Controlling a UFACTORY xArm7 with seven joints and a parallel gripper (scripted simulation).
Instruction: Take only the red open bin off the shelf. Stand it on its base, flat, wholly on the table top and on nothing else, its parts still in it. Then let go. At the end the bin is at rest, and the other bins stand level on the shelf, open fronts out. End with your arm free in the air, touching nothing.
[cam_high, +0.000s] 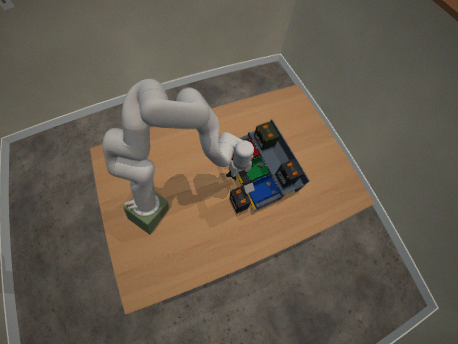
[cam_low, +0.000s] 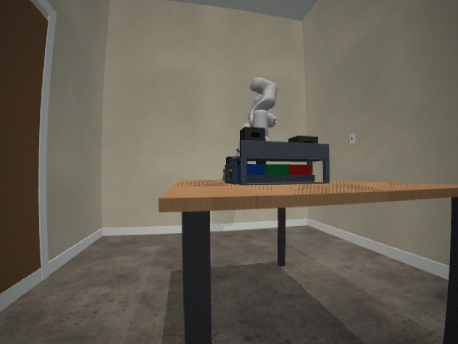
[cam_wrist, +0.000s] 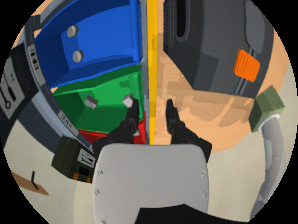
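Now: hand 2 cm above the yellow line. Also, from my hand: red bin 10 cm ahead, 12 cm to the left, 3 cm below; green bin 10 cm ahead, 1 cm to the left, 3 cm below; blue bin 11 cm ahead, 11 cm to the right, 3 cm below.
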